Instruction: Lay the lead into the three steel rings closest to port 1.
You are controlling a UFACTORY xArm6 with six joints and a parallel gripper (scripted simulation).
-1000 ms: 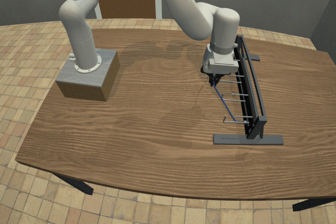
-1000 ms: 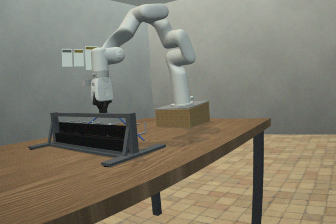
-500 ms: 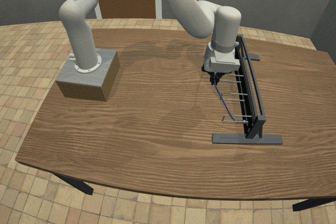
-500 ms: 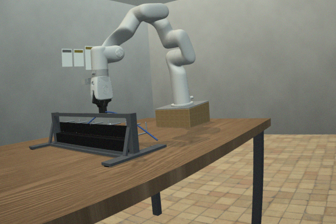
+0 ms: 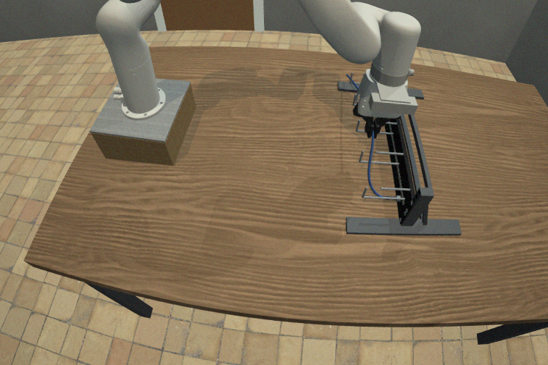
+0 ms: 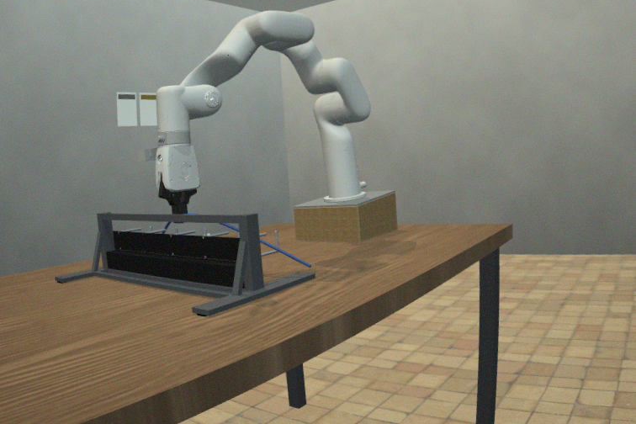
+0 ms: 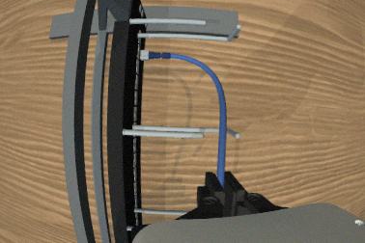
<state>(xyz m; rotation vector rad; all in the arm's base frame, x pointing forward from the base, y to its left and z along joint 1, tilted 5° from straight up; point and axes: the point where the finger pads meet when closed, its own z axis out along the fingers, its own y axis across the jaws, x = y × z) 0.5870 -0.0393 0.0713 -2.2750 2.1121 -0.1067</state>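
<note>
My gripper is now 9 cm short of the dark grey rack, 6 cm to the right of it and 6 cm above it.
</note>
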